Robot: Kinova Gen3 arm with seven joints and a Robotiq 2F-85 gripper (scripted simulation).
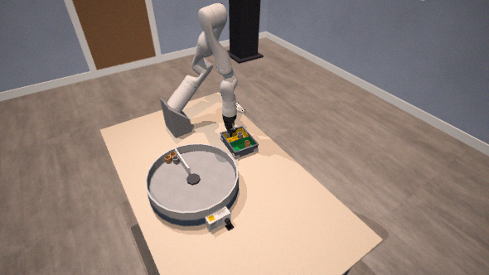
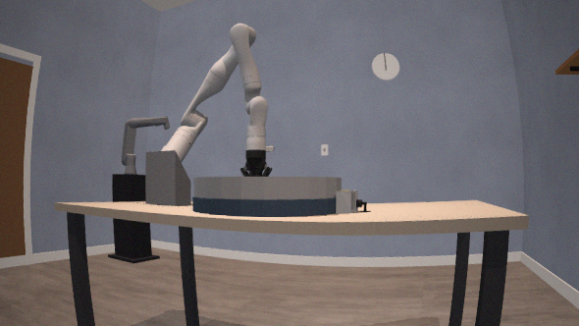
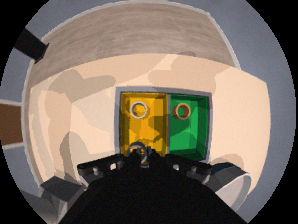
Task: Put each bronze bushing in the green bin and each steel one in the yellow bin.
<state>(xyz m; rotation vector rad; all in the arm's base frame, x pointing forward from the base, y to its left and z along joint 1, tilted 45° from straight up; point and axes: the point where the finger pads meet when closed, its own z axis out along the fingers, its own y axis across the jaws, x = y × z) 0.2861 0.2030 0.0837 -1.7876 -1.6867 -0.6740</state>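
Right now the bin is 5 cm ahead of my hand, 4 cm below it and 3 cm to the left of it. Round my hand: grey turntable: 31 cm to the right, 19 cm ahead, 1 cm below.
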